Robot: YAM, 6 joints.
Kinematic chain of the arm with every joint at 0, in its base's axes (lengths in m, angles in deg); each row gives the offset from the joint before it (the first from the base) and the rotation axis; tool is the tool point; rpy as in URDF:
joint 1: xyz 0 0 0.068 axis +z
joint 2: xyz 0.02 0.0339 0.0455 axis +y
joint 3: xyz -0.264 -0.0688 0 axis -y
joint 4: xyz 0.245 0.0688 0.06 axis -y
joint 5: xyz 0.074 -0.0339 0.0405 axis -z
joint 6: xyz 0.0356 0 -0.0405 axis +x
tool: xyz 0 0 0 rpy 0 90 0
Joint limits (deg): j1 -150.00..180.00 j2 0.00..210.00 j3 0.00..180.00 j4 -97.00..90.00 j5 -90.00..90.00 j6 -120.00..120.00
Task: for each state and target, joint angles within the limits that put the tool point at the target. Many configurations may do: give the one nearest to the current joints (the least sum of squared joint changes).
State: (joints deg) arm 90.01 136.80 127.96 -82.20 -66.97 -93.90
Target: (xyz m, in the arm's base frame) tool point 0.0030 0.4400 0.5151
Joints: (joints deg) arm 85.88 127.04 162.47 -35.45 -53.48 -93.90
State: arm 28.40 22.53 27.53 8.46 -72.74 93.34
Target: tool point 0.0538 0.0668 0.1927
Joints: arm 26.78 3.71 4.80 -2.96 -83.86 93.34
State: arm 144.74 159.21 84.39 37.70 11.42 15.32
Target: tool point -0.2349 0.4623 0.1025
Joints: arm 117.87 138.75 85.30 40.66 13.78 15.32
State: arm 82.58 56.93 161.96 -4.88 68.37 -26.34
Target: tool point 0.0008 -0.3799 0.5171
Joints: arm 84.82 30.57 148.10 -24.29 80.41 -26.34
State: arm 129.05 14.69 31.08 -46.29 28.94 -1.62
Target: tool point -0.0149 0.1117 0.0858
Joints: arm 105.69 54.29 5.92 -20.56 26.47 -1.62
